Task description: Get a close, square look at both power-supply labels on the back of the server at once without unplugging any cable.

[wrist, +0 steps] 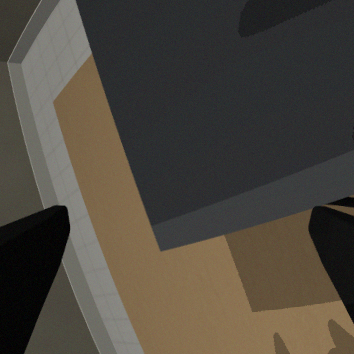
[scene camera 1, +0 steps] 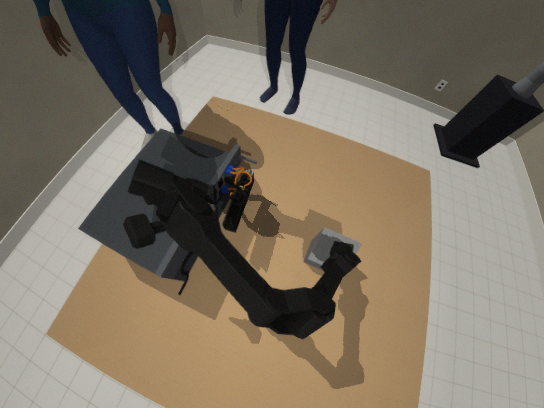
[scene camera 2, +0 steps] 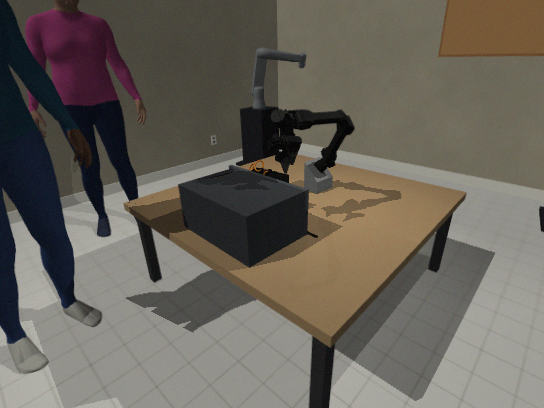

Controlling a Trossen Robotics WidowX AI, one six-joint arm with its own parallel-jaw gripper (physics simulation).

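Pixels of known places: gripper, fingertip midpoint: (wrist: 192,219) (scene camera 1: 161,238) (scene camera 2: 288,169); arm's base at its link origin: (scene camera 1: 341,251) (scene camera 2: 320,166).
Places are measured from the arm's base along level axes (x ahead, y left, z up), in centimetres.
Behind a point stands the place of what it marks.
The dark grey server (scene camera 1: 112,205) @(x 74.3, y 7.2, z 7.8 cm) (scene camera 2: 215,220) @(x 78.6, y -1.0, z -0.1 cm) (wrist: 210,100) @(x 56.0, y 12.7, z 7.8 cm) stands on the wooden table. Its cabled back faces the arm's base. Orange cables (scene camera 1: 243,176) @(x 37.8, y -14.9, z 6.2 cm) (scene camera 2: 259,165) @(x 35.0, y -14.7, z 5.8 cm) and blue connectors (scene camera 1: 229,170) @(x 42.8, y -15.4, z 7.0 cm) show at the back, beside a black bar (scene camera 1: 232,220) @(x 37.5, y -0.7, z 1.2 cm) (scene camera 2: 281,176) @(x 38.8, y 1.2, z 5.9 cm). A black cord (scene camera 1: 185,282) @(x 49.2, y 22.1, z -11.4 cm) (scene camera 2: 312,234) @(x 49.9, y 24.4, z -11.5 cm) comes out near the other end. My gripper (scene camera 2: 285,169) @(x 50.2, y 12.8, z 14.6 cm) (wrist: 192,219) @(x 50.2, y 12.8, z 14.6 cm) is open and empty, pointing down above the server's back edge. In the wrist view the server's top and a lighter grey edge show. No power-supply label can be made out; the arm hides much of the back in scene camera 1.
The arm's grey base block (scene camera 1: 311,255) @(x 8.9, y 2.7, z -4.3 cm) (scene camera 2: 320,182) @(x 7.0, y 4.3, z -6.4 cm) stands on the table (scene camera 1: 390,200) @(x -26.5, y -33.2, z -12.3 cm) (scene camera 2: 380,240) @(x 37.5, y 48.5, z -12.2 cm), behind the server. Two people stand by the table. A grey robot arm (scene camera 2: 259,75) is mounted on a black pedestal (scene camera 1: 487,117) (scene camera 2: 250,132) beyond the table.
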